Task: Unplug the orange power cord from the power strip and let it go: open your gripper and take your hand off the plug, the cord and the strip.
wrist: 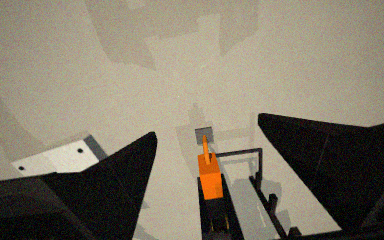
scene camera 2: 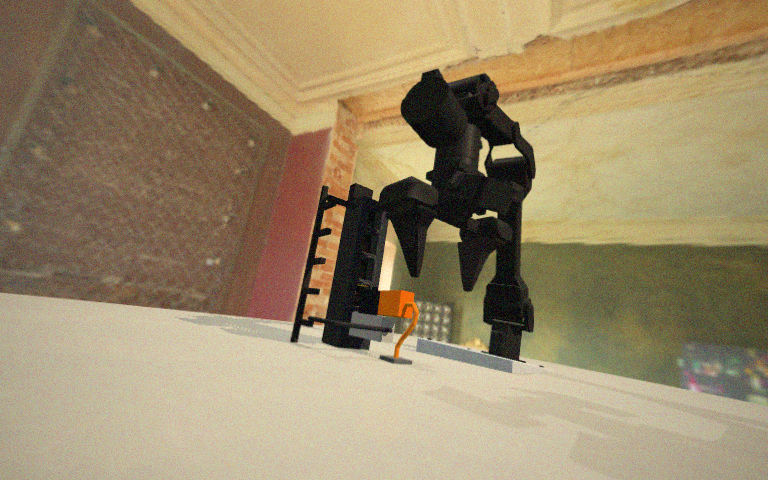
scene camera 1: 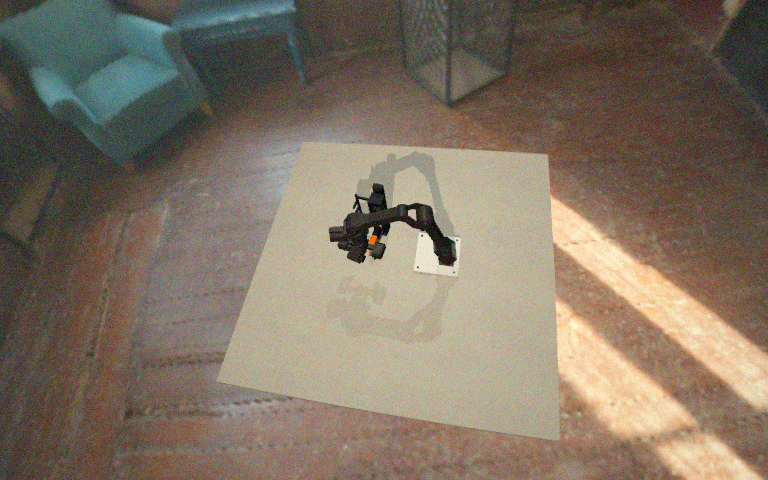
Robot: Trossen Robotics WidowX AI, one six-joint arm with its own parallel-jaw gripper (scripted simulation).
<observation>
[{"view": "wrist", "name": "my gripper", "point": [206, 127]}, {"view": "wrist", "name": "orange plug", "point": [210, 175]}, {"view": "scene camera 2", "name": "my gripper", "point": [442, 284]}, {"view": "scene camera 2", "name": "thin black rack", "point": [317, 226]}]
</observation>
